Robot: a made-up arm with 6 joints.
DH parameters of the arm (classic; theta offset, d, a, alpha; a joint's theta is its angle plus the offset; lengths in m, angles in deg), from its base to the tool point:
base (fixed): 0 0.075 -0.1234 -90
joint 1: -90 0.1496 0.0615 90
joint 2: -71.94 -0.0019 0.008 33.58
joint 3: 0 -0.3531 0.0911 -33.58
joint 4: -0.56 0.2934 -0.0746 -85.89
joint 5: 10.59 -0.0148 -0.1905 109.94
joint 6: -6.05 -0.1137 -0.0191 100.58
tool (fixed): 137.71 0.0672 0 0
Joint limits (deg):
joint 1: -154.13..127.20
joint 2: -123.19..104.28
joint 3: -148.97..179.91
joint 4: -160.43..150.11
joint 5: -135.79..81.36
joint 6: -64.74..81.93
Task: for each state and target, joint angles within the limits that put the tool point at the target. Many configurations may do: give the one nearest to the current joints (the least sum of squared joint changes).
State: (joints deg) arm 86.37 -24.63 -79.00 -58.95 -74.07 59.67
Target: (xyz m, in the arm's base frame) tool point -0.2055 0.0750 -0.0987
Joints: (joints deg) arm 120.08 -36.91 -73.08 -53.57 -116.25 67.90
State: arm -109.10 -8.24 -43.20 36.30 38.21 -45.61
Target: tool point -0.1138 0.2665 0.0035
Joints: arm -108.02 -5.57 -36.39 53.47 22.42 -39.41
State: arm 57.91 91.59 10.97 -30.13 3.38 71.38
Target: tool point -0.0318 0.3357 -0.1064
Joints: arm 32.92 83.14 18.42 -15.87 -17.76 68.57
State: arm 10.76 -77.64 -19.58 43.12 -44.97 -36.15
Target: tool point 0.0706 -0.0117 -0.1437
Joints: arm 55.38 -98.38 -20.98 46.11 -78.31 -31.02
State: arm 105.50 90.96 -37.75 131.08 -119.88 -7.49
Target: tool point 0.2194 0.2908 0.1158
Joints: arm 61.17 44.68 -57.94 149.02 -135.79 10.66
